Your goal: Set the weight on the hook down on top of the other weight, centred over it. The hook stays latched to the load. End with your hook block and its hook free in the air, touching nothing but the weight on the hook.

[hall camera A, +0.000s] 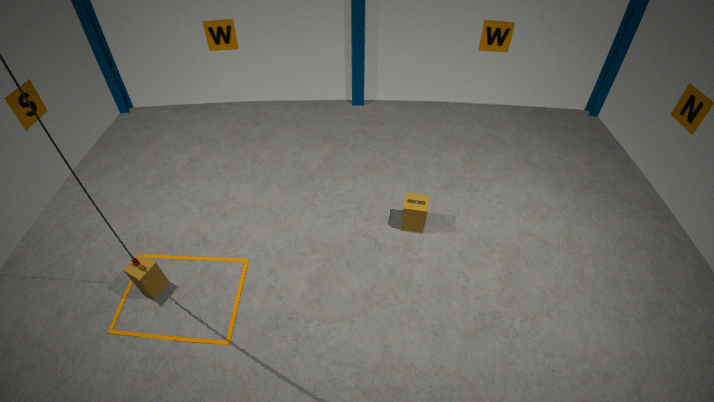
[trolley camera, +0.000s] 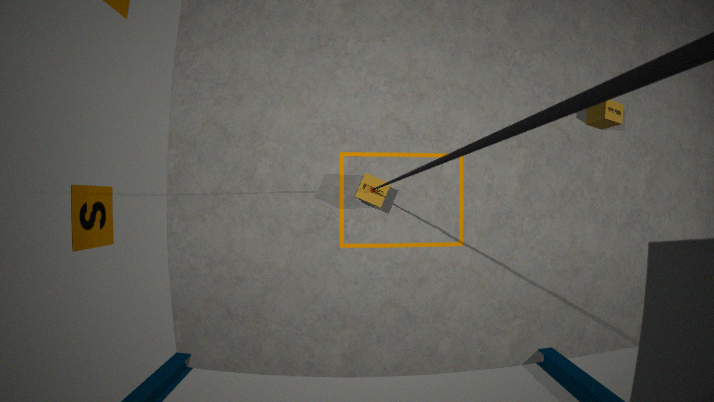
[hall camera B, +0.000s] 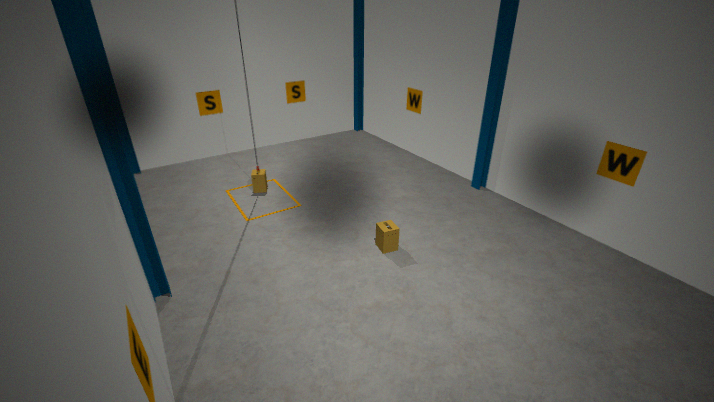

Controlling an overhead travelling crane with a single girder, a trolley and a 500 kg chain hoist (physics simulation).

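My red hook block (hall camera A: 135,261) (hall camera B: 257,168) (trolley camera: 372,189) hangs at the end of the chain and its hook is shut on a yellow weight (hall camera A: 150,281) (hall camera B: 259,182) (trolley camera: 373,198). This weight hangs upright inside the left part of the orange square outline in hall camera A; its gap to the floor looks small and is hard to judge. The other yellow weight (hall camera A: 414,220) (hall camera B: 387,238) (trolley camera: 603,116) stands upright on the floor, well apart from it, with a dark slot in its top. In the trolley camera it is at the upper right, beside the chain.
The orange outline (hall camera A: 235,302) (hall camera B: 287,192) (trolley camera: 461,200) is marked on the floor under the hanging weight. The south wall, with its S sign (hall camera A: 26,105) (hall camera B: 209,102) (trolley camera: 92,216), rises beyond it. Blue columns (hall camera A: 358,55) (hall camera B: 358,65) stand at the walls. Dark blurred spots cover parts of hall camera B.
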